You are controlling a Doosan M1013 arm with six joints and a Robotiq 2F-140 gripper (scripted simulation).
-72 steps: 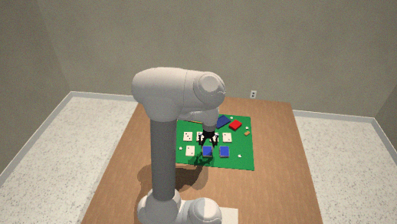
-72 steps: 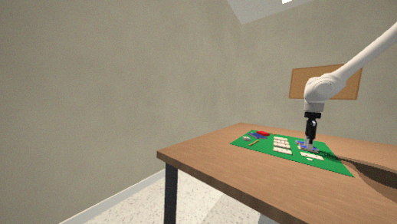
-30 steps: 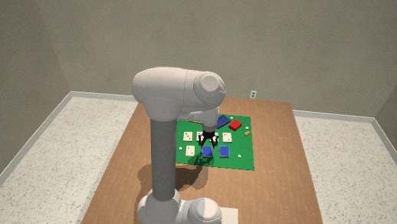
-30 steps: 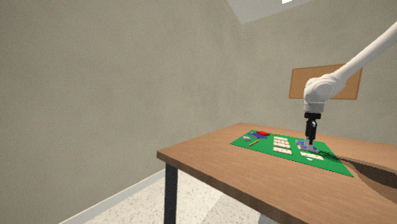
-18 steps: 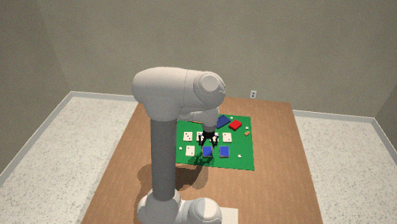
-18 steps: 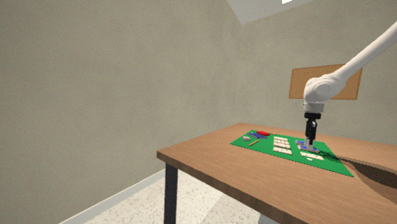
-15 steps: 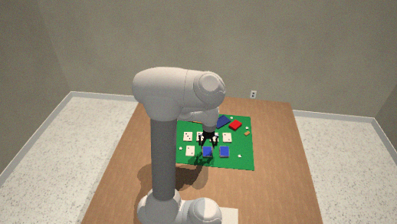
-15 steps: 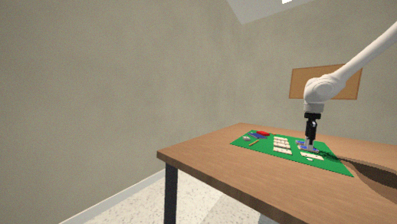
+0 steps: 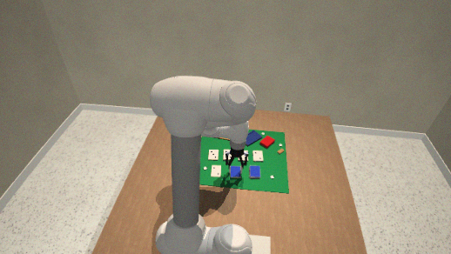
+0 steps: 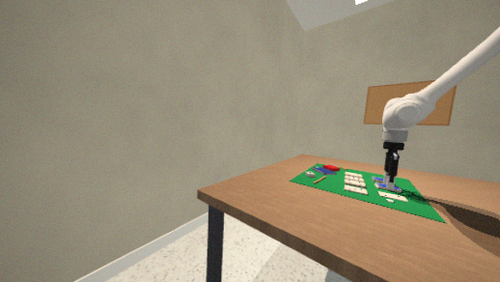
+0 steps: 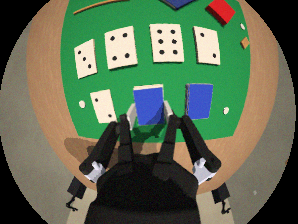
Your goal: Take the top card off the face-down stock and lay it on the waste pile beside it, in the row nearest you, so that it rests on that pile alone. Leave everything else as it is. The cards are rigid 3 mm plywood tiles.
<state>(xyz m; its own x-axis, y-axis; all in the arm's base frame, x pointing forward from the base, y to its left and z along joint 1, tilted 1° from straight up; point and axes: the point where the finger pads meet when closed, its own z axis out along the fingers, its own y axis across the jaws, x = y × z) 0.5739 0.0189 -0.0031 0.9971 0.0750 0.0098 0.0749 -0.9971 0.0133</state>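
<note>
Now: hand 120 mm to the right of the face-up card and 40 mm above it. Also, from my hand: green mat: 150 mm ahead, 50 mm below, 30 mm to the right; red block: 290 mm ahead, 210 mm to the right, 30 mm below; pencil: 300 mm ahead, 120 mm to the left, 40 mm below.
</note>
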